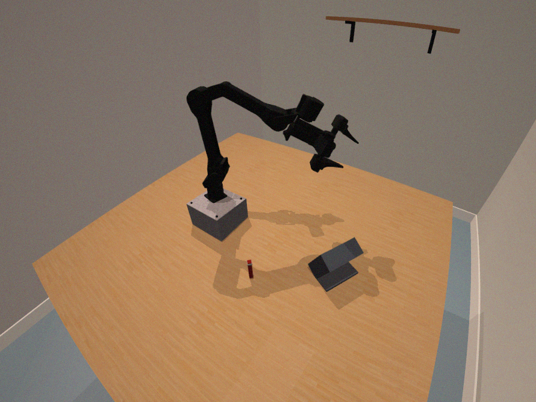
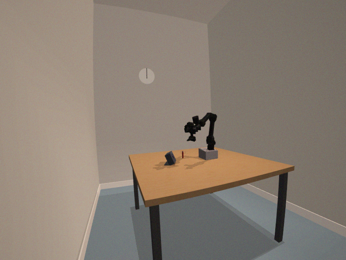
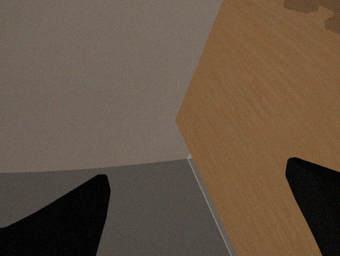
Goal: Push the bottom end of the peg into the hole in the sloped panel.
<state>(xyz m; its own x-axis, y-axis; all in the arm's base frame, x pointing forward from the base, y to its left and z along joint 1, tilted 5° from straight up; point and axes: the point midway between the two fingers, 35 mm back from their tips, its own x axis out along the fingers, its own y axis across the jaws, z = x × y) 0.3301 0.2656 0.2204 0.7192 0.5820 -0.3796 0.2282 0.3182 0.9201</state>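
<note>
My gripper tip is 5 cm past the red square-sided peg, 40 cm to the left of it and 23 cm above it. The rest, counted from my gripper tip: dark grey sloped panel: 12 cm ahead, 20 cm to the right, 23 cm below.
</note>
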